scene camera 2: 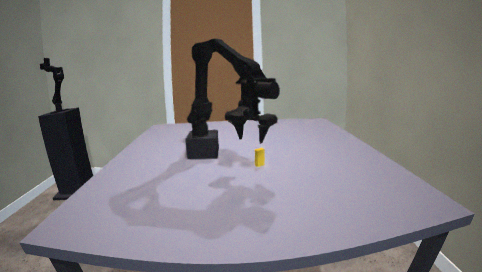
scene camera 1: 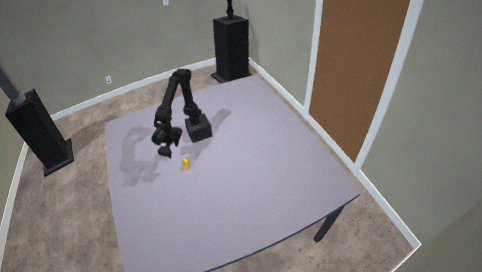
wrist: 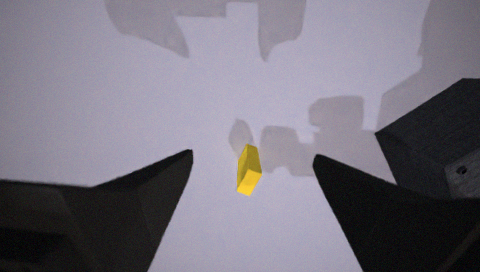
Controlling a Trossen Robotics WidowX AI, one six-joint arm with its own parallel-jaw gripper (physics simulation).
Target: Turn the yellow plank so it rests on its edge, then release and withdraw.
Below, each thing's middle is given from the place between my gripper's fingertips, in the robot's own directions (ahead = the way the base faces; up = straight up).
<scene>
The yellow plank (wrist: 249, 172) lies 8 cm below my hand, 4 cm to the left of it and 4 cm ahead of it.
</scene>
